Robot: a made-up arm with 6 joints.
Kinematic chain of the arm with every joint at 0, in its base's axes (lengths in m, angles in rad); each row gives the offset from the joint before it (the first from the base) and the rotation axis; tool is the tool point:
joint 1: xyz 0 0 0.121 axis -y
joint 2: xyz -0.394 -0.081 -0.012 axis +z
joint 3: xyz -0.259 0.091 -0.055 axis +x
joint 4: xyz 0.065 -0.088 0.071 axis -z
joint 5: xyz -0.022 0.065 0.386 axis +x
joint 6: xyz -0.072 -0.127 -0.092 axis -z
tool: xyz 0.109 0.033 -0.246
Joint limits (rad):
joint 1: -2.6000..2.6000
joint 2: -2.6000..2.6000
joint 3: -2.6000..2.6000
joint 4: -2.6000..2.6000
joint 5: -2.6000..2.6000
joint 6: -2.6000..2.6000
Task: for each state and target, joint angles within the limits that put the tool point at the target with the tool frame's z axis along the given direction. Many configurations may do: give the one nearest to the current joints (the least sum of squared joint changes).
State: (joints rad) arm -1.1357 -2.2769 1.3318 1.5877 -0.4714 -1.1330
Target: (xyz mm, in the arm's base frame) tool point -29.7 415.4 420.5 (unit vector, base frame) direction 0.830 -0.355 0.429
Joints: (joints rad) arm -1.7954 -2.3244 1.1448 0.8683 -1.0765 -1.2680
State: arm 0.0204 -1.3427 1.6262 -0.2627 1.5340 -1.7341
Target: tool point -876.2 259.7 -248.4 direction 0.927 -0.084 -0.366
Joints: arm 0.2394 -1.5167 2.1736 -0.1364 1.9170 -1.5431
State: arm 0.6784 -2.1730 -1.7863 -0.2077 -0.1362 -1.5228
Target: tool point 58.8 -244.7 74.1 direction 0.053 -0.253 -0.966
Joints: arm 0.0932 -2.6000 -2.3438 0.2849 -0.6154 -1.0477
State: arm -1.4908 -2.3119 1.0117 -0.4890 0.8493 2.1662
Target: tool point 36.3 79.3 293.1 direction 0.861 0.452 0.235
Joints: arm -2.0980 -2.5352 0.3587 -0.5160 0.5673 1.6581
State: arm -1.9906 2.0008 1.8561 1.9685 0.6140 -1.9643
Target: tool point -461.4 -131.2 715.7 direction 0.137 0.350 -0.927
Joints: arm -1.6941 2.4445 2.3586 2.6000 1.1363 -1.2708
